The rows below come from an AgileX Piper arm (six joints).
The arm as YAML. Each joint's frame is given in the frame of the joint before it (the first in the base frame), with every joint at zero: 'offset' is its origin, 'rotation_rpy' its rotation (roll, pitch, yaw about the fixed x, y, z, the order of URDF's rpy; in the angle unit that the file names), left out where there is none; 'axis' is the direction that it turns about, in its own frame. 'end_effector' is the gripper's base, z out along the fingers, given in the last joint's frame.
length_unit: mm
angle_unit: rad
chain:
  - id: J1
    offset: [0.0, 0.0, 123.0]
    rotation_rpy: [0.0, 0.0, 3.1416]
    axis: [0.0, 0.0, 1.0]
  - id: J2
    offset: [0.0, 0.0, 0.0]
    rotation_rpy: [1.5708, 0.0, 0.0]
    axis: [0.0, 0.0, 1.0]
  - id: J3
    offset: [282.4, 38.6, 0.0]
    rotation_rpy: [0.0, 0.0, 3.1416]
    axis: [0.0, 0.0, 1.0]
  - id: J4
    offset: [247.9, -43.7, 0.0]
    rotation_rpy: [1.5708, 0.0, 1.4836]
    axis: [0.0, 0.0, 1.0]
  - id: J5
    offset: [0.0, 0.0, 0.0]
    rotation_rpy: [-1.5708, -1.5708, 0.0]
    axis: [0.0, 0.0, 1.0]
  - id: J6
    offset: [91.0, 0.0, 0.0]
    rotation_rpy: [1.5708, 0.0, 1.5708]
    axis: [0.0, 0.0, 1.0]
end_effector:
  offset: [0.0, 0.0, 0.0]
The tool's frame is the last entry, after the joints.
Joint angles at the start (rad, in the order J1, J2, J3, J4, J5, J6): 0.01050, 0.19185, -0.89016, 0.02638, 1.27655, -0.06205
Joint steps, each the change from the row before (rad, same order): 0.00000, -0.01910, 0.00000, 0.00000, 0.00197, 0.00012; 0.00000, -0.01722, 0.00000, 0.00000, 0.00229, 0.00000; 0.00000, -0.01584, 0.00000, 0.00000, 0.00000, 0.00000; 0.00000, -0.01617, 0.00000, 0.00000, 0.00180, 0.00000; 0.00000, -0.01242, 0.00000, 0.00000, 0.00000, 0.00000; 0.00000, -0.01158, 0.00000, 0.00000, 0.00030, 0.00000; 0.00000, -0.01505, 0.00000, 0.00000, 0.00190, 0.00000; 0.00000, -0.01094, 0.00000, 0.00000, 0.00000, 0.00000; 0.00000, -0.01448, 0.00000, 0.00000, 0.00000, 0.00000; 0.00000, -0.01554, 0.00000, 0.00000, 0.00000, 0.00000
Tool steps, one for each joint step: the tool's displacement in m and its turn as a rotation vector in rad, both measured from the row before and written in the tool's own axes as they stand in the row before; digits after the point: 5 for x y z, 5 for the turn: 0.00285, 0.00025, -0.00379, 0.00092, -0.01710, -0.00036; 0.00262, 0.00023, -0.00341, 0.00079, -0.01490, -0.00043; 0.00222, 0.00020, -0.00313, 0.00086, -0.01581, -0.00040; 0.00244, 0.00021, -0.00320, 0.00077, -0.01434, -0.00041; 0.00174, 0.00016, -0.00246, 0.00068, -0.01240, -0.00031; 0.00165, 0.00015, -0.00229, 0.00061, -0.01126, -0.00029; 0.00229, 0.00020, -0.00297, 0.00070, -0.01313, -0.00038; 0.00154, 0.00014, -0.00216, 0.00060, -0.01092, -0.00028; 0.00204, 0.00018, -0.00285, 0.00079, -0.01445, -0.00037; 0.00219, 0.00020, -0.00306, 0.00085, -0.01551, -0.00039
